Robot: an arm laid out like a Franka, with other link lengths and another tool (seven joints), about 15 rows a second.
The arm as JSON. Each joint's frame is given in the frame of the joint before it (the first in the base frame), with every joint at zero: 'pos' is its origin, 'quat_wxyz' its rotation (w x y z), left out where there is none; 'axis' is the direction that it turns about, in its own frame. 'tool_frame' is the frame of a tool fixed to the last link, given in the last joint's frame.
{
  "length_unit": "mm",
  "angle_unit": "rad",
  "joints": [
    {
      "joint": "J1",
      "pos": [
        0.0,
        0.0,
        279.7
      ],
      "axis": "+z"
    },
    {
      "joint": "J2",
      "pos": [
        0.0,
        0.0,
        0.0
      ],
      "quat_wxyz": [
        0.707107,
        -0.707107,
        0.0,
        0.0
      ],
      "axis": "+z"
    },
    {
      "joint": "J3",
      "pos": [
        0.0,
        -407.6,
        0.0
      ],
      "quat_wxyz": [
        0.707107,
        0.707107,
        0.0,
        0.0
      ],
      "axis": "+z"
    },
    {
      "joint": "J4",
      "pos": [
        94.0,
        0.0,
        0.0
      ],
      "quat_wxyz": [
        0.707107,
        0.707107,
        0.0,
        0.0
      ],
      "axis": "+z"
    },
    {
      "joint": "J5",
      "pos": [
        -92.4,
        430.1,
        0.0
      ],
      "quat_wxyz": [
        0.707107,
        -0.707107,
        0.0,
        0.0
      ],
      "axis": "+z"
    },
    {
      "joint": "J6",
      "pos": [
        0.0,
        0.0,
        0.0
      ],
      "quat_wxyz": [
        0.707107,
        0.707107,
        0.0,
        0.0
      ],
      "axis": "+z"
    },
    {
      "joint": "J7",
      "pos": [
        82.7,
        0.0,
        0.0
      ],
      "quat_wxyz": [
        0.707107,
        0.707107,
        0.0,
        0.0
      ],
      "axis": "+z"
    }
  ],
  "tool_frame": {
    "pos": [
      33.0,
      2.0,
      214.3
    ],
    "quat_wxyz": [
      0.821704,
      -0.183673,
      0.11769,
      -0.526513
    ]
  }
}
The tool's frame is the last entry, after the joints.
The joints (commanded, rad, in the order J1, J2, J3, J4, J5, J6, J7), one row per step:
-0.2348, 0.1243, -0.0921, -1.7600, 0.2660, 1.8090, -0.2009
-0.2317, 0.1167, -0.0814, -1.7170, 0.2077, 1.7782, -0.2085
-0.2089, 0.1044, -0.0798, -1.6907, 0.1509, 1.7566, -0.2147
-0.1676, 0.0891, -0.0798, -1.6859, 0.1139, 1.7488, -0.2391
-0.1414, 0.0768, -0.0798, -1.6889, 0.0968, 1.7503, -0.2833
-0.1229, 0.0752, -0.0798, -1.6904, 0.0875, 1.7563, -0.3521
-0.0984, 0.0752, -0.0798, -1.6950, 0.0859, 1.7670, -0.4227
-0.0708, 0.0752, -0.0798, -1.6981, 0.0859, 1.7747, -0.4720
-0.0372, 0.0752, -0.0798, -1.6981, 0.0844, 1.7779, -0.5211
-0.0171, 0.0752, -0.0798, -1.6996, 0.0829, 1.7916, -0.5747
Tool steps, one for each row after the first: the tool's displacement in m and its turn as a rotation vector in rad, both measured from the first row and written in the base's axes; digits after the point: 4 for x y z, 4 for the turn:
0.0014, -0.0001, 0.0230, -0.0558, -0.0046, 0.0447
0.0013, 0.0072, 0.0416, -0.1115, -0.0065, 0.0928
0.0023, 0.0297, 0.0528, -0.1483, -0.0146, 0.1669
0.0023, 0.0459, 0.0594, -0.1668, -0.0297, 0.2395
0.0046, 0.0585, 0.0603, -0.1775, -0.0456, 0.3270
0.0080, 0.0766, 0.0591, -0.1810, -0.0646, 0.4202
0.0109, 0.0965, 0.0584, -0.1822, -0.0795, 0.4954
0.0131, 0.1204, 0.0588, -0.1837, -0.0932, 0.5773
0.0158, 0.1349, 0.0596, -0.1894, -0.1144, 0.6487

